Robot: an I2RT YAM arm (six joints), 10 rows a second.
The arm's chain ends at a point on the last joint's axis. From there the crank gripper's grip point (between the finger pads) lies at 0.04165 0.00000 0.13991 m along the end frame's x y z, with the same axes.
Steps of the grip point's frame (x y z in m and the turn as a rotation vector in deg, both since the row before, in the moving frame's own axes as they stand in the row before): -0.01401 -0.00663 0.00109 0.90 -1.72 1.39; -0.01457 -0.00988 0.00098 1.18 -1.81 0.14; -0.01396 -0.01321 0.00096 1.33 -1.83 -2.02; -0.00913 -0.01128 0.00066 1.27 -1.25 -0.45; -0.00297 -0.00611 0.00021 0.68 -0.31 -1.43; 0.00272 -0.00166 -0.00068 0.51 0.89 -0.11; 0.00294 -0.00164 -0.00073 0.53 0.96 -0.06
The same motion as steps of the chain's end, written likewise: -0.00981 -0.00538 -0.00009 0.90 -1.72 1.39; -0.01013 -0.00708 -0.00024 1.18 -1.81 0.14; -0.00939 -0.00856 -0.00024 1.33 -1.83 -2.02; -0.00605 -0.00785 -0.00018 1.27 -1.25 -0.45; -0.00218 -0.00342 0.00000 0.68 -0.31 -1.43; 0.00055 -0.00034 -0.00001 0.51 0.89 -0.11; 0.00060 -0.00030 -0.00001 0.53 0.96 -0.06
